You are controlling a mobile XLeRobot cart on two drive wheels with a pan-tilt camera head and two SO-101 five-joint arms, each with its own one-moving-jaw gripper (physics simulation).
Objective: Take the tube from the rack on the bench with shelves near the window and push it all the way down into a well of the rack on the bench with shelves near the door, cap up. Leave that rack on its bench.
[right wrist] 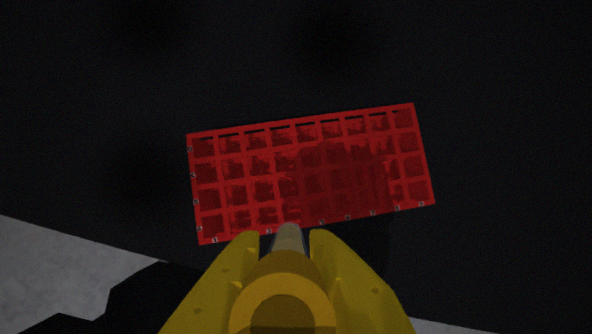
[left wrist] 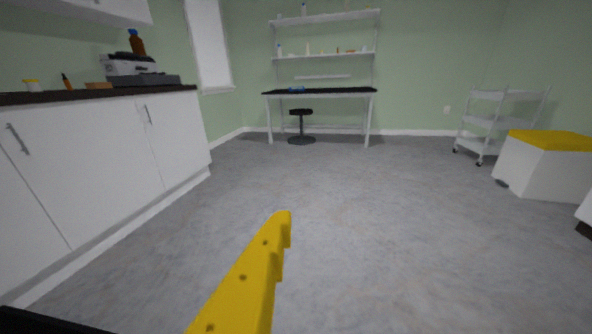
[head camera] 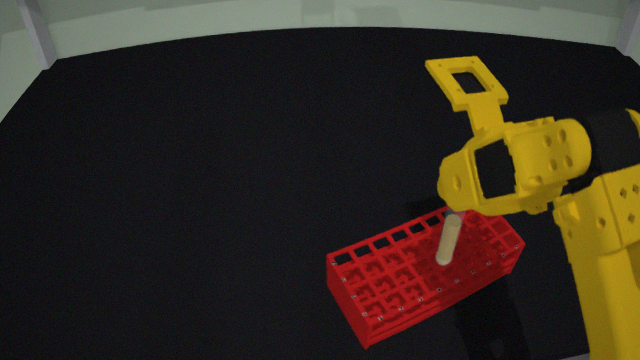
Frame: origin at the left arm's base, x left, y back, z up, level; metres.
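Where they show: left hand at its tool point: [left wrist: 290, 224]; right hand at its tool point: [right wrist: 258, 247] [head camera: 445, 188].
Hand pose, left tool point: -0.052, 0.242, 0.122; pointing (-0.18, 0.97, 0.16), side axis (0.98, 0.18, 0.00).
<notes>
Things, the pixels of their top centre, and the offset from my left tool point, as dx, dy, dz. "*": a spot on its surface instead. Level surfaces: height alone.
- tube at its top centre: [right wrist: 296, 327] [head camera: 468, 168] -0.210, -0.501, +0.081
- yellow cap at a spot on its surface: [right wrist: 282, 280] * -0.206, -0.508, +0.080
- red rack at its top centre: [right wrist: 313, 169] [head camera: 434, 250] -0.224, -0.549, -0.078
- black bench at its surface level: dz -0.135
My right gripper [head camera: 456, 209] [right wrist: 284, 233] is shut on the tube [head camera: 449, 241] [right wrist: 290, 241], with the yellow cap [right wrist: 282, 280] up between the jaws. The tube is pale and slightly tilted in the head view, and its rounded lower end shows above the red rack [head camera: 345, 305] [right wrist: 300, 120], outside any well. In the right wrist view that end overlaps the rack's near edge, around columns 3 and 4. The rack stands on the black bench [head camera: 200, 175] [right wrist: 100, 100]. My left gripper [left wrist: 282, 225] is fully open, with one notched jaw in view, over the floor.
In the left wrist view, a blue rack [left wrist: 296, 89] lies on a distant shelved bench [left wrist: 340, 91] near the window [left wrist: 210, 45]. A stool [left wrist: 301, 112] stands there. White cabinets [left wrist: 95, 165] are at the left; a cart [left wrist: 489, 122] and a yellow-topped white box [left wrist: 555, 172] are at the right.
</notes>
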